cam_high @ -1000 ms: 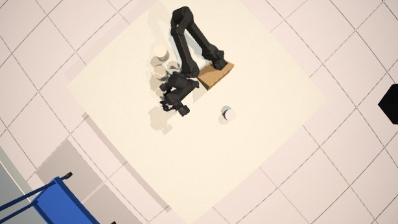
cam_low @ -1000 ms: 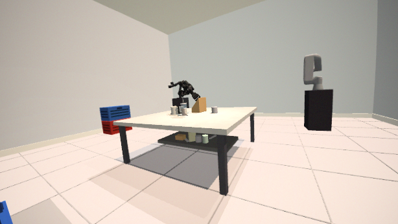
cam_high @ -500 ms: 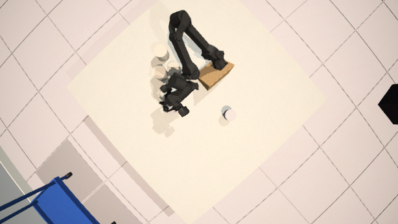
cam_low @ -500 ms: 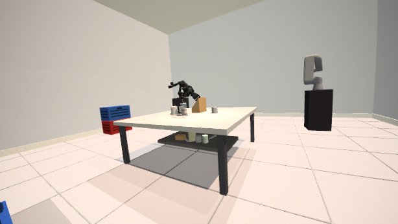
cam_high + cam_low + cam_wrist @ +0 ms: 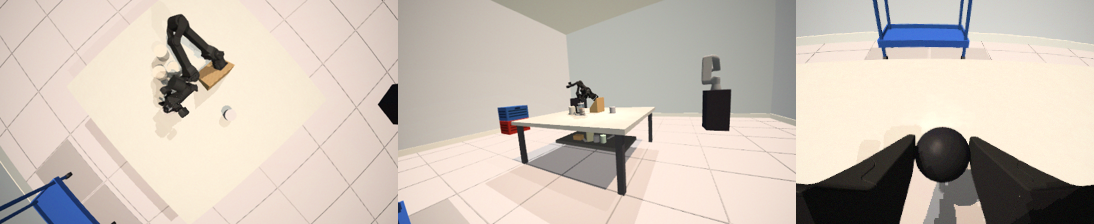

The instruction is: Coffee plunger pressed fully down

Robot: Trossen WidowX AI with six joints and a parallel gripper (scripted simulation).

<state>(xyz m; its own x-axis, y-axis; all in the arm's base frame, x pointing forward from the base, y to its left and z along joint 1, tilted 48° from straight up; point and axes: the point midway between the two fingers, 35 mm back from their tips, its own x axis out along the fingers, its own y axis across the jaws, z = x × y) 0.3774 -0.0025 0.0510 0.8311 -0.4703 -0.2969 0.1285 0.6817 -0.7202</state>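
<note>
My gripper tip is now 2 cm past the coffee press, 2 cm to the left of it and 9 cm above it.
</note>
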